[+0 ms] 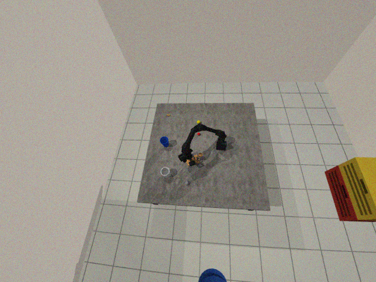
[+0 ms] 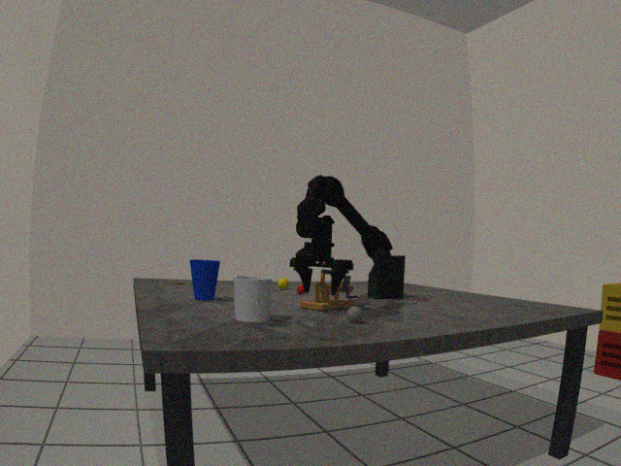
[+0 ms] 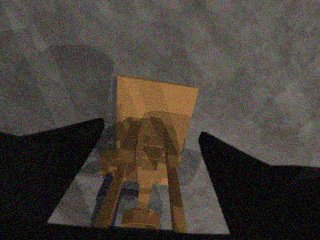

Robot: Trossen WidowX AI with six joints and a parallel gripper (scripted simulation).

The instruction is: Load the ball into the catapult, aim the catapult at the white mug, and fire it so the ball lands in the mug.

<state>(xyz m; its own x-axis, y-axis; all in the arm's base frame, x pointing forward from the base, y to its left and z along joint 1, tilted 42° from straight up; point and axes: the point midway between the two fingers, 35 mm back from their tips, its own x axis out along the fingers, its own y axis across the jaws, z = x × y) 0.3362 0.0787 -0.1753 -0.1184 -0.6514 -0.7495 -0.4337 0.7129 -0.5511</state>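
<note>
My gripper tip is 340 mm to the left of the red ball, 100 mm past it and 30 mm above it. The rest, counted from my gripper tip: grey ball 240 mm to the left, 30 mm ahead, 20 mm below; then white mug 250 mm ahead, 140 mm to the left, 10 mm below; then wooden catapult 70 mm behind, 20 mm to the right, 10 mm above.
</note>
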